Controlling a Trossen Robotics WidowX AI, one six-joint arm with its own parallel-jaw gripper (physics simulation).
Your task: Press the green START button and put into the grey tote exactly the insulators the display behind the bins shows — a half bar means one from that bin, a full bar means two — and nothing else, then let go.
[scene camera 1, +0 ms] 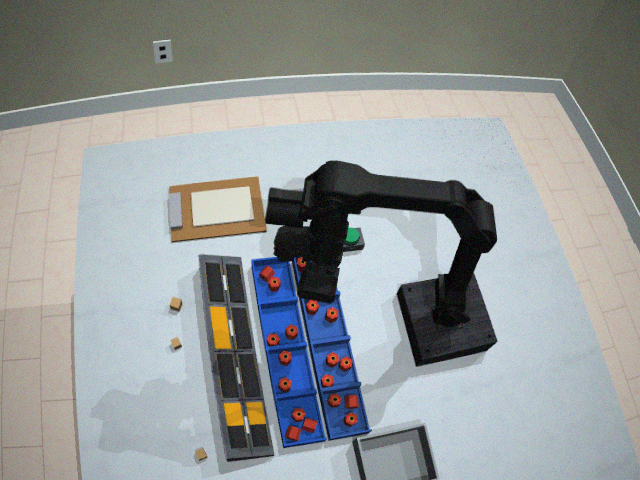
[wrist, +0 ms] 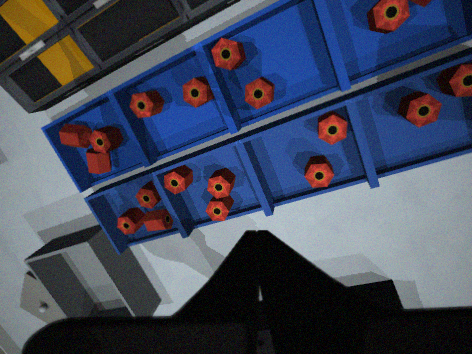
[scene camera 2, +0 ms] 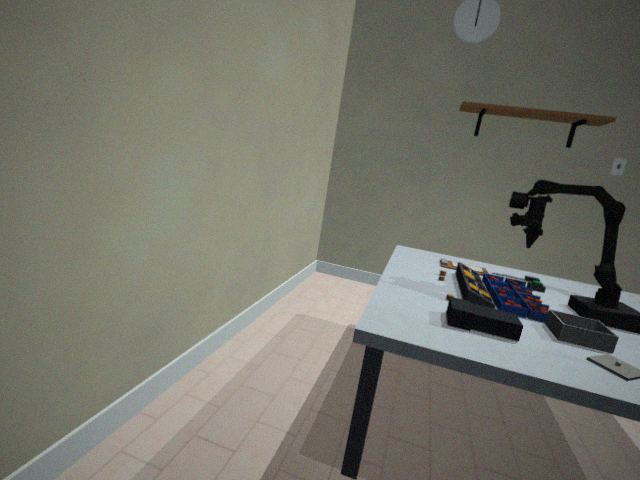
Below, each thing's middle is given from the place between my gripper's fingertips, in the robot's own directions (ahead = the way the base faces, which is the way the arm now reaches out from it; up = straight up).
Scene:
I see my gripper 130 mm past the grey tote [scene camera 1: 411, 445], 330 mm to the right of it and 180 mm above it. The rest, counted from my hand: dark block [scene camera 2: 462, 314] 170 mm ahead, 460 mm to the left, 180 mm below; then tan tray with cream pad [scene camera 1: 230, 207] 190 mm ahead, 330 mm to the right, 200 mm below.

